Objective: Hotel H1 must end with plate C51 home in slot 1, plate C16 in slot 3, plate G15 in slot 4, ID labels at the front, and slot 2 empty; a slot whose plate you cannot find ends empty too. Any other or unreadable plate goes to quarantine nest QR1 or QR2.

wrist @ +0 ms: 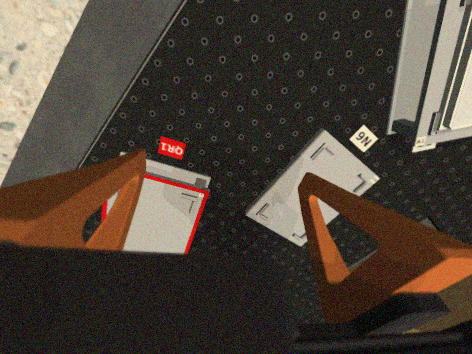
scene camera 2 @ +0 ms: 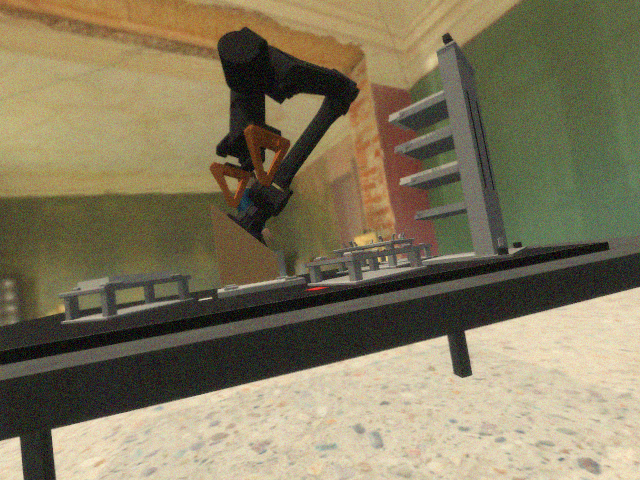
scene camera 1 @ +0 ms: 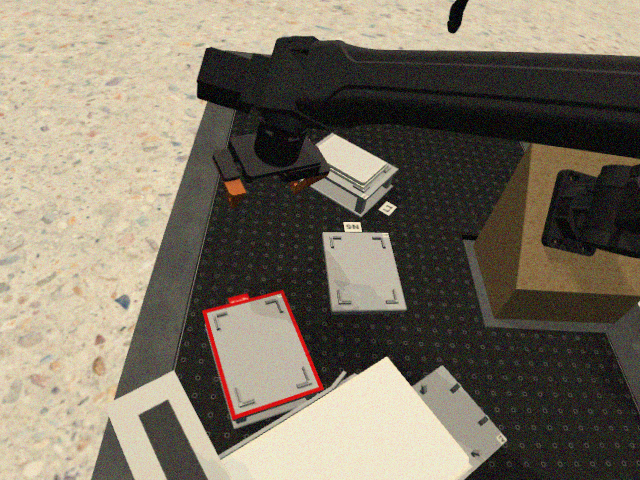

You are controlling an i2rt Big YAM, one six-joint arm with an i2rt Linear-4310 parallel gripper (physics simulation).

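Pixels of known places: gripper, fingertip midpoint: (wrist: pixel 230 170) (scene camera 2: pixel 247 197) (scene camera 1: pixel 262 198); arm's base, link origin: (scene camera 2: pixel 242 231) (scene camera 1: pixel 573 213).
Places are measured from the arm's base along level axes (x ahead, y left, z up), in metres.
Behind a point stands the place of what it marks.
My gripper (scene camera 1: pixel 266 192) {z -0.012, x 0.473, y 0.060 m} (scene camera 2: pixel 250 195) {z -0.012, x 0.473, y 0.060 m} (wrist: pixel 230 170) {z -0.012, x 0.473, y 0.060 m} is open and empty, high beside stand L1. A pale plate (scene camera 1: pixel 356 160) {z -0.099, x 0.333, y -0.168 m} (wrist: pixel 462 100) {z -0.099, x 0.339, y -0.125 m} lies on the raised stand L1 (scene camera 1: pixel 338 193) {z -0.158, x 0.357, y -0.133 m} (wrist: pixel 415 50) {z -0.158, x 0.383, y -0.144 m}; its ID is unreadable. Red-bordered nest QR1 (scene camera 1: pixel 263 356) {z -0.123, x 0.437, y 0.245 m} (wrist: pixel 160 225) {z -0.123, x 0.436, y 0.220 m} holds no plate and is partly behind a finger in the wrist view. Hotel H1 (scene camera 2: pixel 473 155) {z 0.017, x 0.471, y 0.450 m} has four shelves. In scene camera 1 a large pale surface (scene camera 1: pixel 356 428) {z 0.167, x 0.354, y 0.424 m} covers its top shelf area; I cannot tell whether it is a plate. Shelf contents and ID labels are unreadable. QR2 cannot be made out.
Nest N6 (scene camera 1: pixel 364 273) {z -0.151, x 0.301, y 0.058 m} (wrist: pixel 285 200) {z -0.151, x 0.327, y 0.079 m} bears no plate and lies between stand L1 and QR1. Another low stand (scene camera 1: pixel 454 408) {z -0.103, x 0.185, y 0.290 m} (scene camera 2: pixel 356 266) {z -0.139, x 0.526, y 0.196 m} shows beside the hotel. A tall brown block (scene camera 1: pixel 568 273) {z -0.068, x -0.011, y 0.065 m} (scene camera 2: pixel 240 253) {z -0.071, x 0.083, y -0.005 m} stands by the arm's base. A raised grey rim (scene camera 1: pixel 180 268) {z -0.176, x 0.605, y 0.086 m} (wrist: pixel 75 90) {z -0.176, x 0.616, y 0.172 m} bounds the table.
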